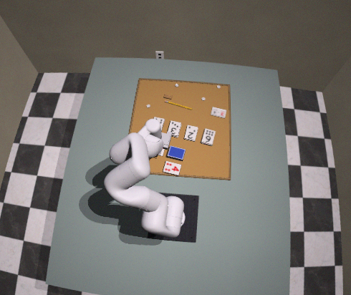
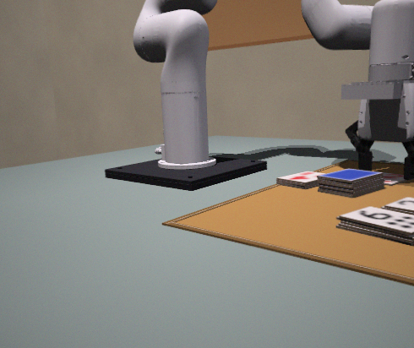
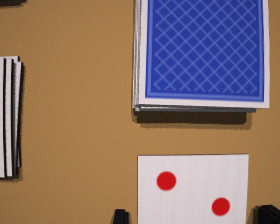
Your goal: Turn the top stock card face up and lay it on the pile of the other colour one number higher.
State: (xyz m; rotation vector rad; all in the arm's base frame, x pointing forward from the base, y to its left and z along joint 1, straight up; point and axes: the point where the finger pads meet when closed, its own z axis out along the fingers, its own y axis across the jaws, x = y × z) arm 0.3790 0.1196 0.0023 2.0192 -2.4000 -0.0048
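My gripper is now 2 cm above the red 2 card. Also, from my hand: brown mat (17 cm ahead, 13 cm to the right, 3 cm below); then red 4 card (11 cm behind, 10 cm to the right, 1 cm below); then black 4 card (15 cm ahead, 1 cm to the left, 1 cm below).
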